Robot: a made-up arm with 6 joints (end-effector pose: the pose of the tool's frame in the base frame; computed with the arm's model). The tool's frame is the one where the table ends. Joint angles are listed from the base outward.
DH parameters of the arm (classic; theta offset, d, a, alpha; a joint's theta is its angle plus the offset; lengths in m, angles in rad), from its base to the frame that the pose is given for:
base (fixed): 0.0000 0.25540 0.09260 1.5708
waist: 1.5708 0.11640 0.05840 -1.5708
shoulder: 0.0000 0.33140 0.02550 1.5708
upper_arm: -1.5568 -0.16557 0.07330 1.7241
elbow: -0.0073 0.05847 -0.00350 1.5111
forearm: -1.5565 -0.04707 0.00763 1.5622
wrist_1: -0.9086 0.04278 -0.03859 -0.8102
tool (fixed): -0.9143 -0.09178 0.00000 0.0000
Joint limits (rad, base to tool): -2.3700..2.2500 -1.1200..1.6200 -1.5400..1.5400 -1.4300..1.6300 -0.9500..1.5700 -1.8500..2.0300
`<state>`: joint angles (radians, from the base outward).
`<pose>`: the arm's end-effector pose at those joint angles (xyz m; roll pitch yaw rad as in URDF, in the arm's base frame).
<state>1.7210 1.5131 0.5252 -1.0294 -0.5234 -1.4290</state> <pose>0.2757 -0.0955 0.0303 1.7651 -0.5875 -1.6070</pose>
Working (the frame after each row of the table, in the pose's form):
after base (fixed): 0.0926 0.0000 0.2554 1.5708 0.0000 0.0000
after waist: 0.0349 -0.1164 0.2467 3.1416 0.1502 3.1416
after shoulder: 0.0830 -0.0909 -0.0812 -1.7208 0.0086 1.6278
after upper_arm: 0.2349 -0.0438 0.0054 -0.1290 -1.0048 1.8692
after elbow: 0.2394 -0.0943 0.0348 2.4262 -0.5110 0.5058
after forearm: 0.2058 -0.0718 0.0601 -1.8007 0.8300 2.2932
after wrist_1: 0.1854 -0.1020 0.0155 2.7876 -1.3986 -2.7103

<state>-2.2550 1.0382 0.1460 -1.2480 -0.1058 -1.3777</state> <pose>0.1563 -0.0438 0.5454 -2.3755 0.0193 -1.7607</pose>
Working (the frame after each row of the table, in the pose's form):
after base (fixed): 0.0926 0.0000 0.2554 1.5708 0.0000 0.0000
after waist: 0.1379 -0.1164 0.2185 0.0000 0.6842 0.0000
after shoulder: 0.3574 -0.0944 0.4671 2.1833 0.3267 1.1423
after upper_arm: 0.2057 -0.0003 0.4974 -1.0762 0.9547 2.9018
after elbow: 0.1740 -0.0472 0.5127 0.2260 -0.2323 2.4196
after forearm: 0.1642 -0.0427 0.4662 1.7795 0.2405 0.8102
after wrist_1: 0.2191 -0.0545 0.4793 -2.6265 0.5954 -2.5214

